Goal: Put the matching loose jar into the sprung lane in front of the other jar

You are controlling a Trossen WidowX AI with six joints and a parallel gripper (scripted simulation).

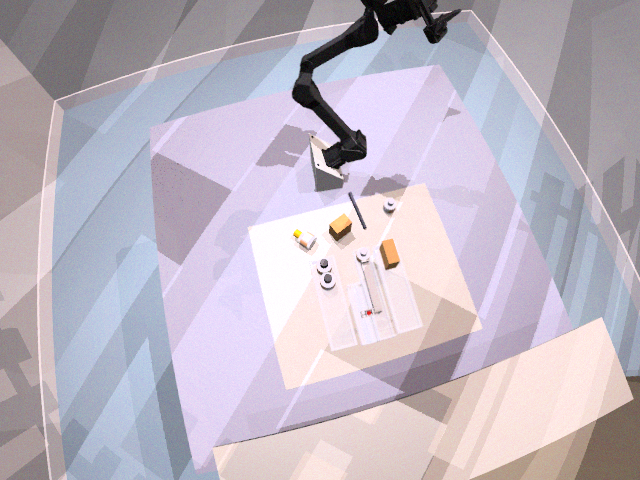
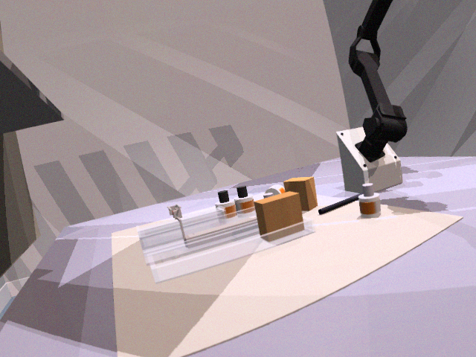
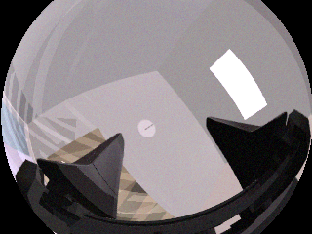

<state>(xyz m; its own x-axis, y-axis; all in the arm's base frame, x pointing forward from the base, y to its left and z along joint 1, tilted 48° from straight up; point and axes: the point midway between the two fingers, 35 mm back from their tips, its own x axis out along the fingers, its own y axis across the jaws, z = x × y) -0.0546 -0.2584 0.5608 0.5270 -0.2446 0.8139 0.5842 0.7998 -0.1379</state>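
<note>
My gripper tip is now 69 cm above the black rod, 21 cm to the left of it and 13 cm short of it. The rest, counted from my gripper tip: pusher plate (64 cm below, 40 cm ahead, 28 cm to the right).
</note>
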